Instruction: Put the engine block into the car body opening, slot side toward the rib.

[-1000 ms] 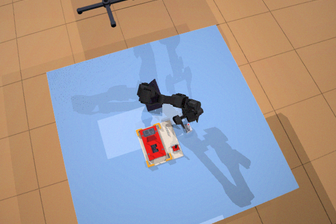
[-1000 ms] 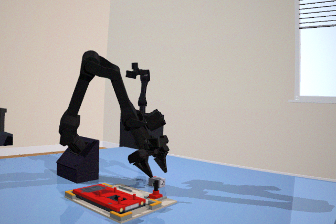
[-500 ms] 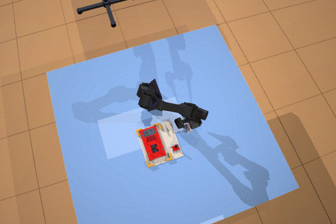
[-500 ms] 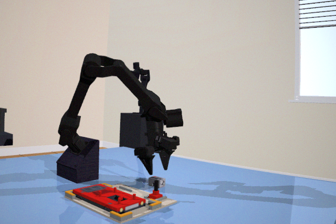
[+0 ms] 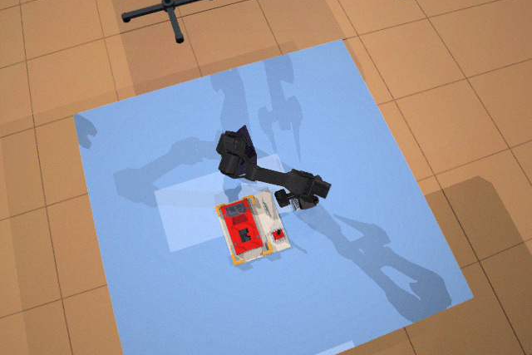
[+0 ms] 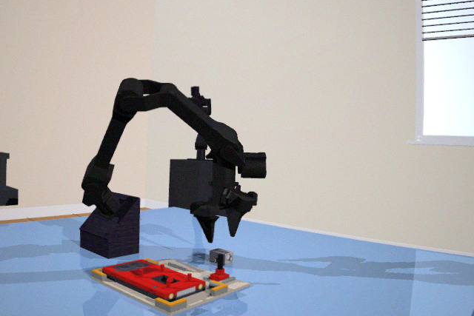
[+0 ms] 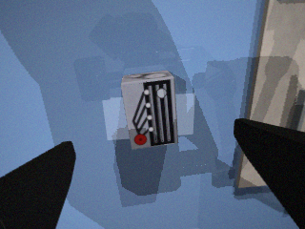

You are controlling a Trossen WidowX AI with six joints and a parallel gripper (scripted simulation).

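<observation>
The grey engine block lies 50 mm below my gripper tip and 10 mm to the right of it. The rest, counted from my gripper tip: dark peg: 110 mm to the right, 100 mm ahead, 20 mm below.
</observation>
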